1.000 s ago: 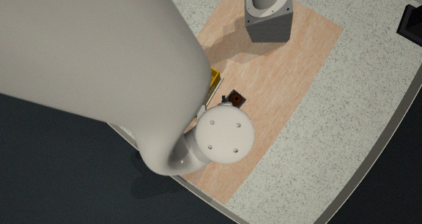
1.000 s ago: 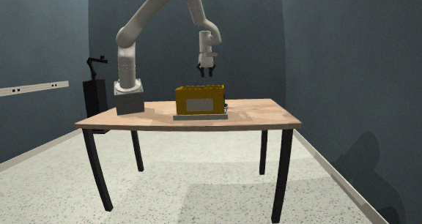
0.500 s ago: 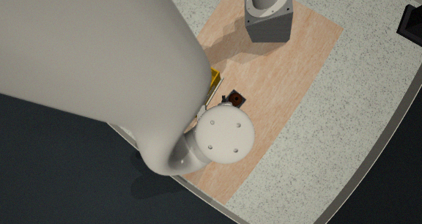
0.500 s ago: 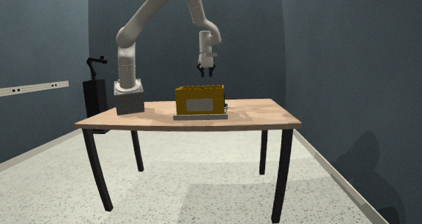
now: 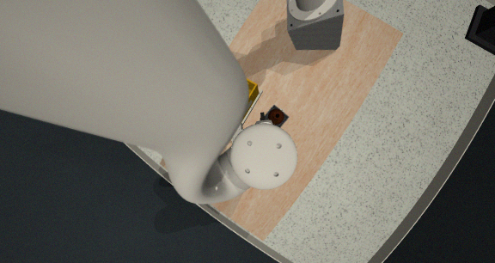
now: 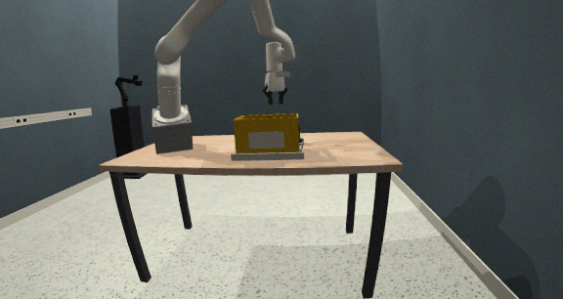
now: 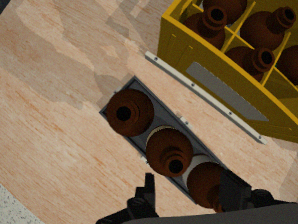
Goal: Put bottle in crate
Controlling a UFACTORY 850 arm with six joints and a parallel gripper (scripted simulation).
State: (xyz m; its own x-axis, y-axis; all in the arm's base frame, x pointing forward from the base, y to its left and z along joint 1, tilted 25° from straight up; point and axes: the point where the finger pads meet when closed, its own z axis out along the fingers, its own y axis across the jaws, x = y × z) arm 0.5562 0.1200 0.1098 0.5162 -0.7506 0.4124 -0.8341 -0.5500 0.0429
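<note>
Now: hand 150 mm above the brown bottle. From my hand the other things lie so: dark tray: 220 mm below; yellow crate: 220 mm to the right, 150 mm below, 40 mm behind.
</note>
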